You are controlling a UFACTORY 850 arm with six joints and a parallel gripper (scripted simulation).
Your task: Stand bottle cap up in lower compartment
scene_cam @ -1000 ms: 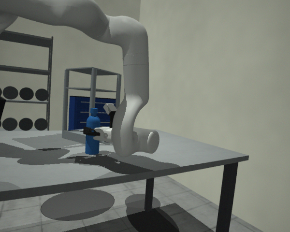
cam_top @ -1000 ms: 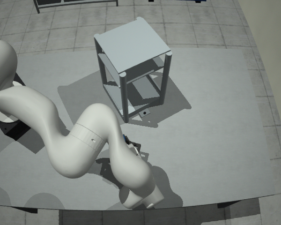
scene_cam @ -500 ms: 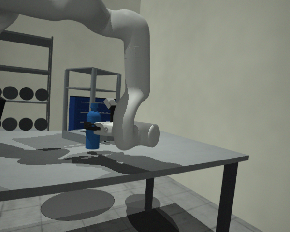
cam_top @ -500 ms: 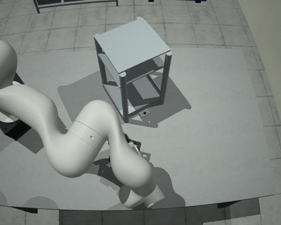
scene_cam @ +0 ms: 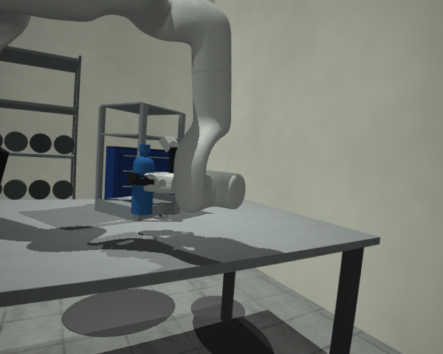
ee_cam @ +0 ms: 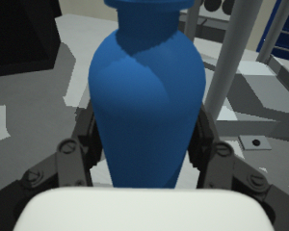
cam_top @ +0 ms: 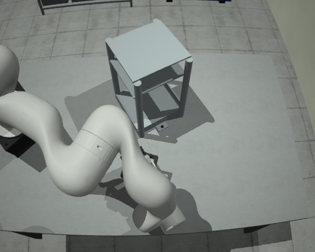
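My gripper is now 28 cm to the right of the grey shelving unit, 12 cm short of it and 4 cm below it. The rest, counted from my hand: blue bottle 3 cm above.
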